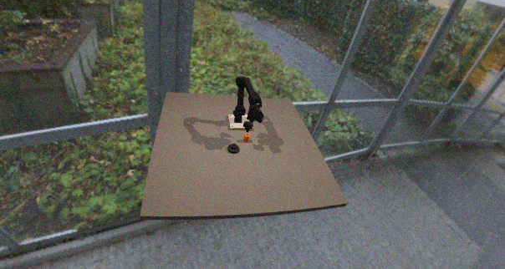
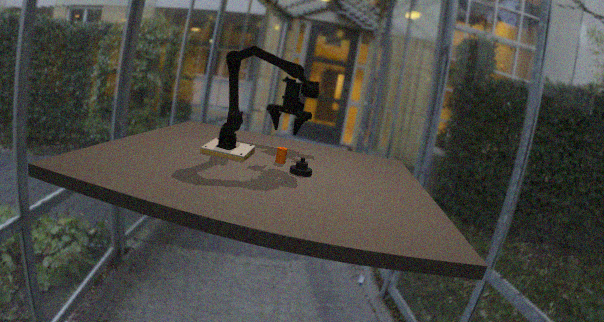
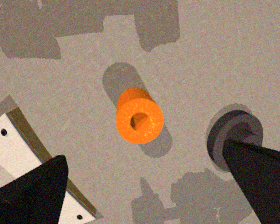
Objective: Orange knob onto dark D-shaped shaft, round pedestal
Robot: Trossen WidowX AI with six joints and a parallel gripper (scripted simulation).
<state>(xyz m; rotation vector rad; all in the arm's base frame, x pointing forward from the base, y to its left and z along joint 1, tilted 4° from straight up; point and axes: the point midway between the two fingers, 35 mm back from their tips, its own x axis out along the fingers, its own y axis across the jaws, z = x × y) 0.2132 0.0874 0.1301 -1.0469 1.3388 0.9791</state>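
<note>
Right now my gripper tip is 9 cm above the orange knob. Round my gripper tip: dark round pedestal 12 cm ahead, 9 cm to the right, 9 cm below.
</note>
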